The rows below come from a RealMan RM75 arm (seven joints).
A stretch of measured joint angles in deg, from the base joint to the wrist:
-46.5, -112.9, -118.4, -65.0, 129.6, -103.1, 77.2
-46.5, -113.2, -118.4, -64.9, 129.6, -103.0, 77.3
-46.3, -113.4, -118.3, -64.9, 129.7, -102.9, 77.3
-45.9, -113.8, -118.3, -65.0, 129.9, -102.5, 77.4
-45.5, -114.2, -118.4, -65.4, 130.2, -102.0, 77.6
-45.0, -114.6, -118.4, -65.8, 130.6, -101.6, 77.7
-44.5, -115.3, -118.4, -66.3, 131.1, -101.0, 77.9
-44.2, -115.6, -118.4, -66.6, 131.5, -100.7, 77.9
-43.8, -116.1, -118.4, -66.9, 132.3, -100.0, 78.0
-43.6, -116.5, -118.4, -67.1, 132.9, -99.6, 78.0
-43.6, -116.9, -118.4, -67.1, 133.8, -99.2, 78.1
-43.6, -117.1, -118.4, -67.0, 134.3, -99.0, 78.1
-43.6, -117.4, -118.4, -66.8, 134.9, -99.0, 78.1
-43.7, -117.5, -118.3, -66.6, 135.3, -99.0, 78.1
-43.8, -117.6, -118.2, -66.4, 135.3, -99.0, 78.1
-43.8, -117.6, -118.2, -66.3, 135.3, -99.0, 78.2
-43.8, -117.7, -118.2, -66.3, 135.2, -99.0, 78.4
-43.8, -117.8, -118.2, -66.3, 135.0, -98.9, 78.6
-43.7, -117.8, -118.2, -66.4, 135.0, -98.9, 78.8
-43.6, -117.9, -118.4, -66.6, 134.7, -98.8, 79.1
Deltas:
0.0, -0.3, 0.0, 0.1, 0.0, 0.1, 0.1
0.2, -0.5, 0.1, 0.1, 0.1, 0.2, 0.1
0.6, -0.9, 0.1, 0.0, 0.3, 0.6, 0.2
1.0, -1.3, 0.0, -0.4, 0.6, 1.1, 0.4
1.5, -1.7, 0.0, -0.8, 1.0, 1.5, 0.5
2.0, -2.4, 0.0, -1.3, 1.5, 2.1, 0.7
2.3, -2.7, 0.0, -1.6, 1.9, 2.4, 0.7
2.7, -3.2, 0.0, -1.9, 2.7, 3.1, 0.8
2.9, -3.6, 0.0, -2.1, 3.3, 3.5, 0.8
2.9, -4.0, 0.0, -2.1, 4.2, 3.9, 0.9
2.9, -4.2, 0.0, -2.0, 4.7, 4.1, 0.9
2.9, -4.5, 0.0, -1.8, 5.3, 4.1, 0.9
2.8, -4.6, 0.1, -1.6, 5.7, 4.1, 0.9
2.7, -4.7, 0.2, -1.4, 5.7, 4.1, 0.9
2.7, -4.7, 0.2, -1.3, 5.7, 4.1, 1.0
2.7, -4.8, 0.2, -1.3, 5.6, 4.1, 1.2
2.7, -4.9, 0.2, -1.3, 5.4, 4.2, 1.4
2.8, -4.9, 0.2, -1.4, 5.4, 4.2, 1.6
2.9, -5.0, 0.0, -1.6, 5.1, 4.3, 1.9

